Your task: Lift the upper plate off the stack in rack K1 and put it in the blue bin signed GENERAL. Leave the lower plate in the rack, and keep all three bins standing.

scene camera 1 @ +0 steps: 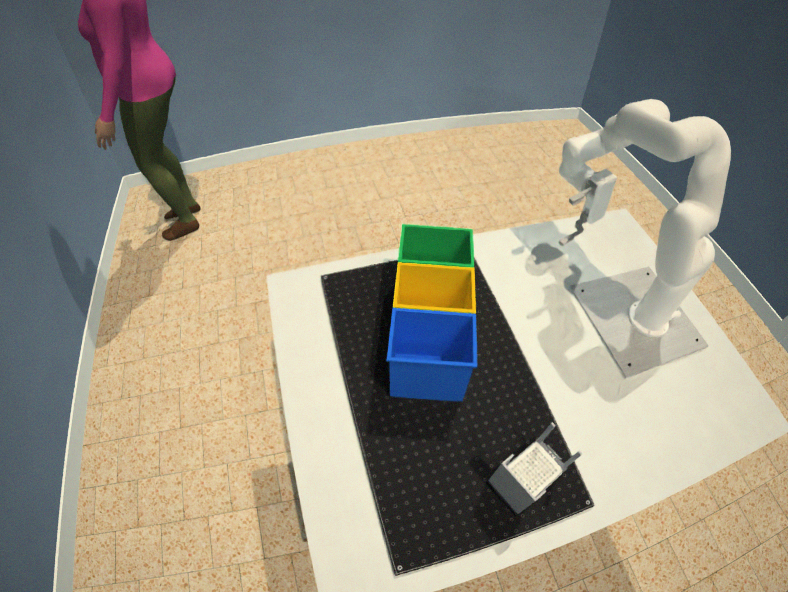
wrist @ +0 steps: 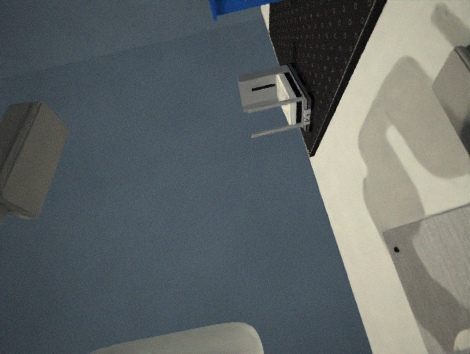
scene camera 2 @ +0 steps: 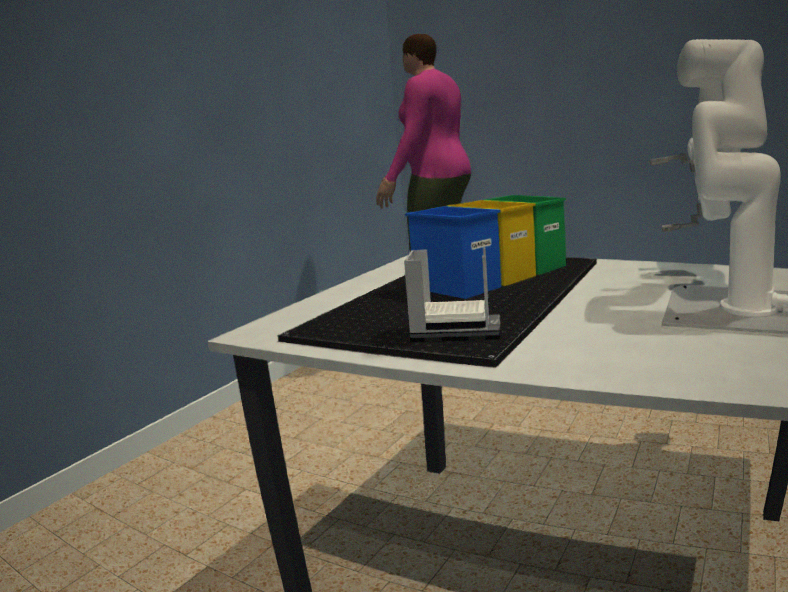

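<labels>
A yellow bin is out of frame in the wrist view. A green bin is likewise out of frame in the wrist view; the green bin shows in scene camera 1 (419,244) and in scene camera 2 (549,222). The yellow bin shows in scene camera 1 and in scene camera 2, where (scene camera 1: 469,302) and (scene camera 2: 516,220) are the same spot on it. My gripper shows in scene camera 1, in scene camera 2 and in the wrist view (235,92). On my gripper, (scene camera 1: 580,226) and (scene camera 2: 694,220) are the same spot.
</labels>
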